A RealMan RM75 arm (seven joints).
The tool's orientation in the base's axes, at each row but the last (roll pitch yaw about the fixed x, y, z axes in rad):
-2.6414, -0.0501, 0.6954
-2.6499, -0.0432, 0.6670
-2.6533, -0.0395, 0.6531
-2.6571, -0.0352, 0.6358
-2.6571, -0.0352, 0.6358
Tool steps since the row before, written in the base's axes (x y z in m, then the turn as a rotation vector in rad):
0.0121, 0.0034, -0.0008, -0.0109, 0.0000, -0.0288
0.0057, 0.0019, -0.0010, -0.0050, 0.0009, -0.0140
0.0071, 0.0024, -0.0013, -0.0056, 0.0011, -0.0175
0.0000, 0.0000, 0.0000, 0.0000, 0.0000, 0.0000
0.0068, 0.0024, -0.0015, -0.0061, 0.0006, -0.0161
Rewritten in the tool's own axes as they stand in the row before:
0.0114, 0.0052, -0.0013, -0.0098, 0.0075, 0.0282
0.0056, 0.0024, 0.0001, -0.0040, 0.0032, 0.0140
0.0070, 0.0029, 0.0003, -0.0045, 0.0044, 0.0173
0.0000, 0.0000, 0.0000, 0.0000, 0.0000, 0.0000
0.0068, 0.0027, 0.0006, -0.0051, 0.0038, 0.0160

